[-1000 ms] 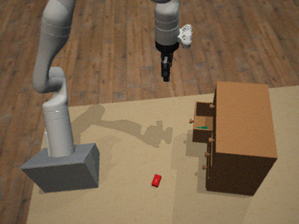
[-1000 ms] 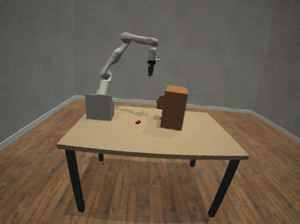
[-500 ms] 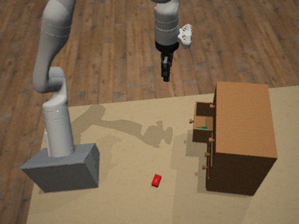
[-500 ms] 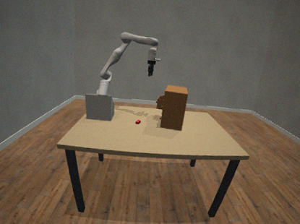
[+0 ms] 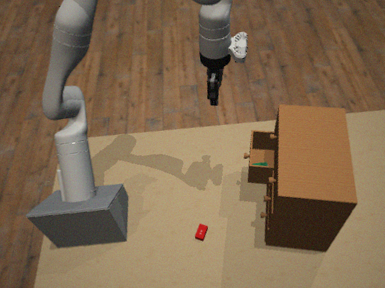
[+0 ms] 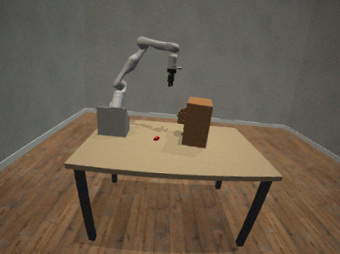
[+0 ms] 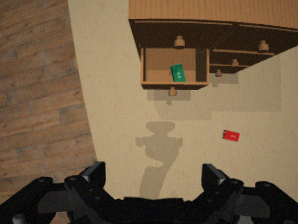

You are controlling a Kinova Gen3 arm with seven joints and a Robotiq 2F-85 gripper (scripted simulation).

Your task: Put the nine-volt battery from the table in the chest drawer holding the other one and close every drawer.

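My gripper is now 6 cm past the red nine-volt battery, 23 cm to the left of it and 38 cm above it. The rest, counted from my hand: green nine-volt battery: 14 cm ahead, 8 cm to the right, 27 cm below.
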